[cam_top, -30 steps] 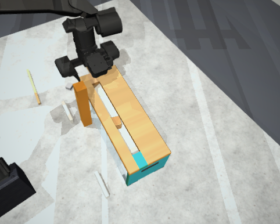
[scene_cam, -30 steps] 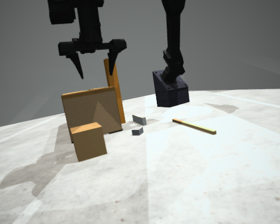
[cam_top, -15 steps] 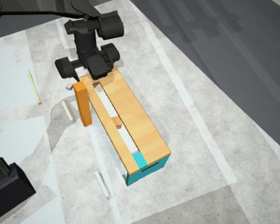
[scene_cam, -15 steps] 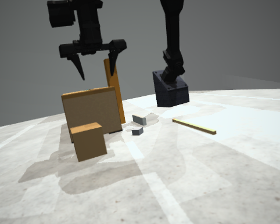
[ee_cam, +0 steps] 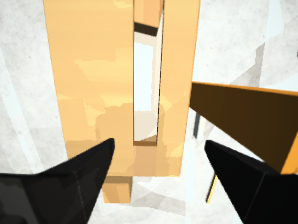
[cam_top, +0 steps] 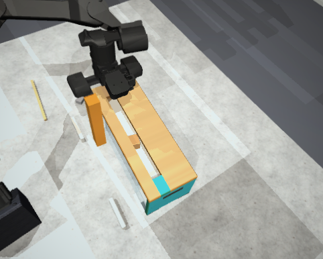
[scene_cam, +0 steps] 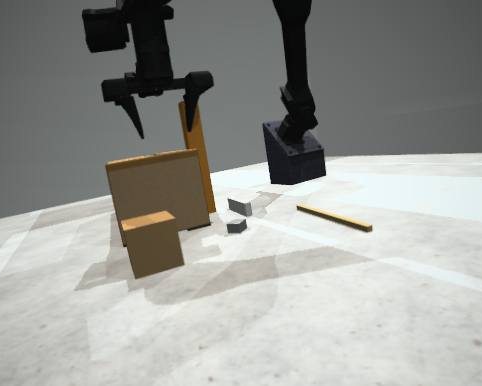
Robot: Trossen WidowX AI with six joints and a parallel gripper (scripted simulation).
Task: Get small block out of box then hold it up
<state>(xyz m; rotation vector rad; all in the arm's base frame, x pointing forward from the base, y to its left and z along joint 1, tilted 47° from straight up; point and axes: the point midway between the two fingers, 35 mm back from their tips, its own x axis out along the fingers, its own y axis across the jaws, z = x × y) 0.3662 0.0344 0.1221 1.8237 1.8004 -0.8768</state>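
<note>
Now: gripper tip 130 mm to the left of the orange block and 70 mm above it. From my gripper tip the other things lie so: thin yellow stick (220 mm to the left, 160 mm below, 150 mm behind); then grey block (150 mm below, 140 mm to the left, 40 mm behind).
</note>
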